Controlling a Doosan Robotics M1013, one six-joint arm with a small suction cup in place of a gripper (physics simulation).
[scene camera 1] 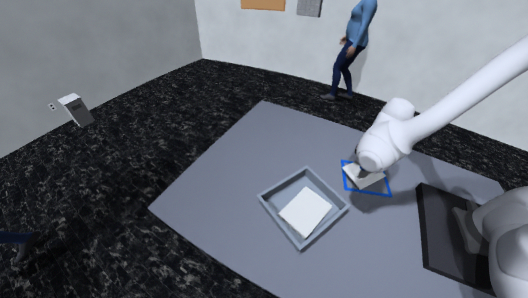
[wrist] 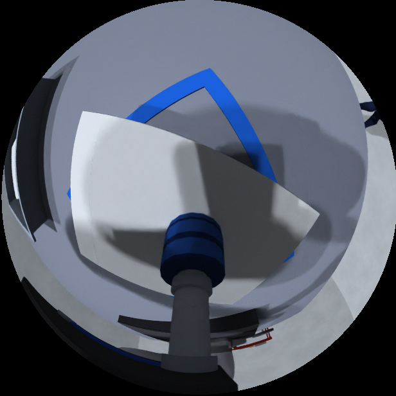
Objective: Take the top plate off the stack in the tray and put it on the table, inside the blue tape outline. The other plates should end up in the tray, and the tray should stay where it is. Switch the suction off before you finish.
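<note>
My suction cup is on the upper face of a white square plate and holds it. The plate is over the blue tape outline, turned relative to it. In the wrist view the plate hides much of the outline and one plate corner reaches past it at the right. The gap beneath the plate is hard to judge. In the scene view the grey-blue tray stands left of the outline, with a stack of white plates inside it. How many plates it has cannot be told.
The grey table bears the tray and the outline. A black mounting plate with the robot's base stands at the right. A person in a blue top stands beyond the table's far edge. Part of another person's leg shows at the left.
</note>
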